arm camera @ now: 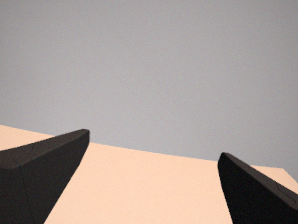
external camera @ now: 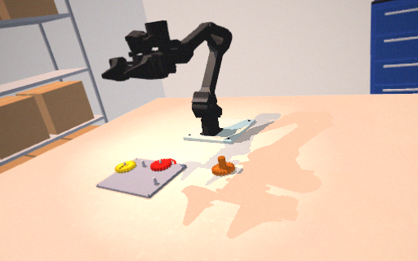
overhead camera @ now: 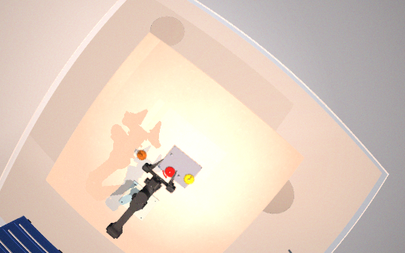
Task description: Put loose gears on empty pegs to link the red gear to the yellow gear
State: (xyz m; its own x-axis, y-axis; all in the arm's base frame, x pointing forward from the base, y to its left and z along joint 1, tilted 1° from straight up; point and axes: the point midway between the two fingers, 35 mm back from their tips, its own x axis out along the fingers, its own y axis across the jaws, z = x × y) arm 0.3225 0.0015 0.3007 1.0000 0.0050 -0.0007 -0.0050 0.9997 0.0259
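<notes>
Right now the orange gear is 30 cm below my gripper tip, 17 cm to the left of it and 14 cm behind it. Round my gripper tip: red arrow (31 cm below, 14 cm behind, 1 cm to the right); then yellow gear (30 cm below, 14 cm to the right, 6 cm behind); then red gear (30 cm below, 10 cm behind, 3 cm to the right).
</notes>
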